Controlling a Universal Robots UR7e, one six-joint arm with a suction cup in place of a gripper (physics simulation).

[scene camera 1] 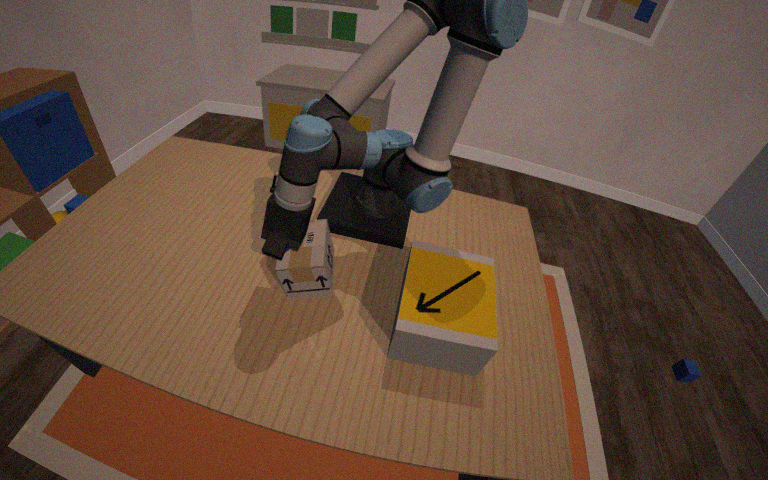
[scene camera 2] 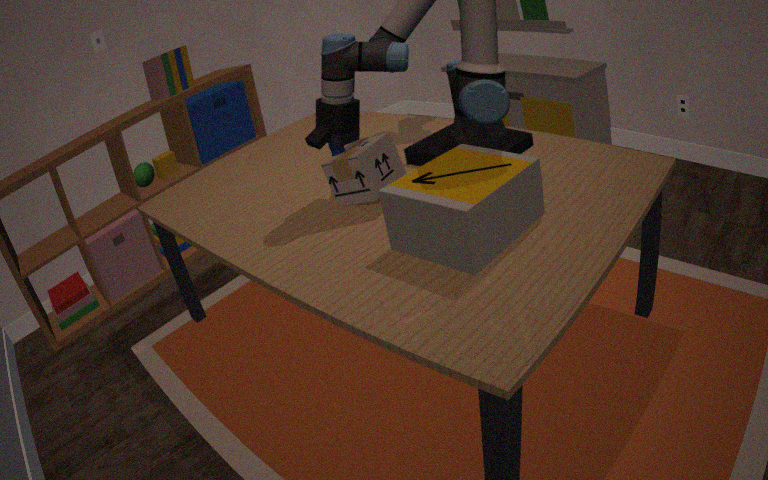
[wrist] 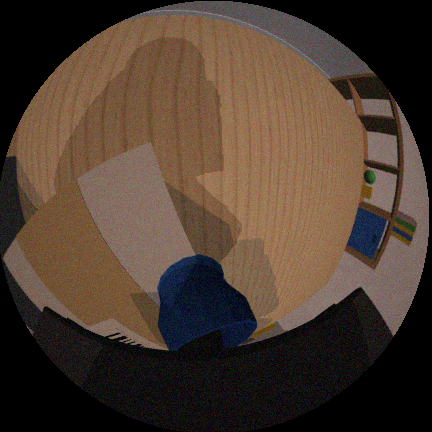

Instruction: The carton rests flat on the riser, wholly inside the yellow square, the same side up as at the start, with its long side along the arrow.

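Observation:
The brown-and-white carton (scene camera 1: 303, 272) (scene camera 2: 367, 176) (wrist: 130, 220) is on the table left of the riser, tape and barcode label on top, arrows on its sides pointing up. It looks tilted, leaning left in scene camera 2. The blue suction cup (scene camera 1: 287, 249) (scene camera 2: 337, 151) (wrist: 202, 300) is at the carton's top left edge and seems to touch it; the contact is partly hidden. Suction looks off, so my gripper is open. The grey riser (scene camera 1: 438, 346) (scene camera 2: 447, 232) bears the yellow square (scene camera 1: 475, 318) (scene camera 2: 471, 187) with a black arrow (scene camera 1: 452, 289), which points front-left in scene camera 1.
The arm's dark base plate (scene camera 1: 362, 217) (scene camera 2: 436, 146) stands on the table (scene camera 1: 186, 271) (scene camera 2: 317, 260) behind the carton and riser. A wooden shelf unit (scene camera 2: 121, 121) stands beyond the table's left side. A blue cube (scene camera 1: 686, 370) lies on the floor at the right.

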